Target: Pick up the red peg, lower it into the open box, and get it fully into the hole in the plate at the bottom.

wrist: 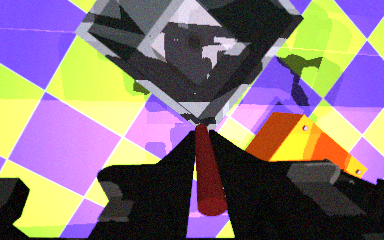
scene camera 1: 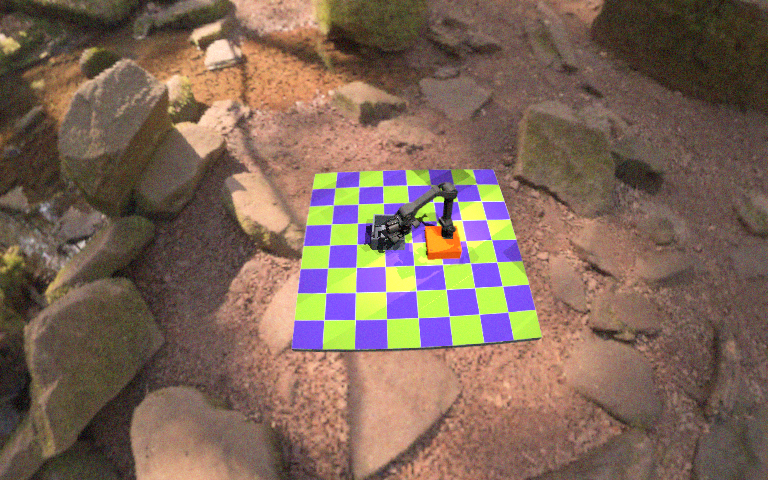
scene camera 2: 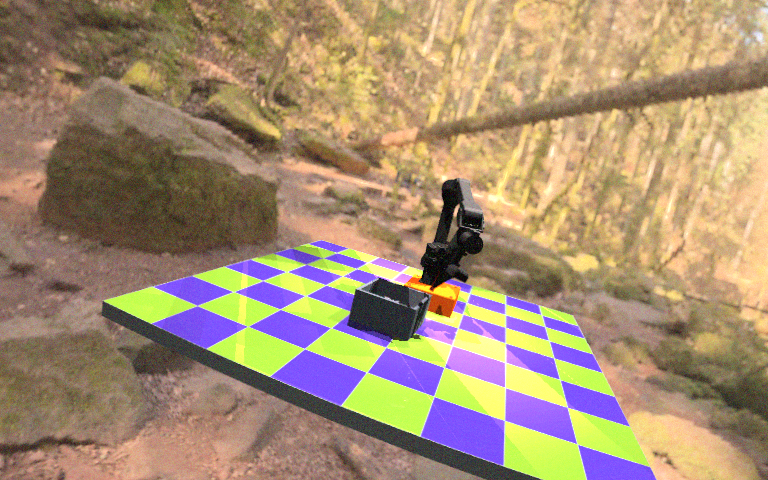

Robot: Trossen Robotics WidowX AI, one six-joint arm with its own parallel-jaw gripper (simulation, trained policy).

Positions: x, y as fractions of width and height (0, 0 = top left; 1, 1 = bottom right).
Scene:
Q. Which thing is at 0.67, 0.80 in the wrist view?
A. My gripper.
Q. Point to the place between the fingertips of my gripper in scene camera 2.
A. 0.56, 0.60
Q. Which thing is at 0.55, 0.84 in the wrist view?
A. A red peg.

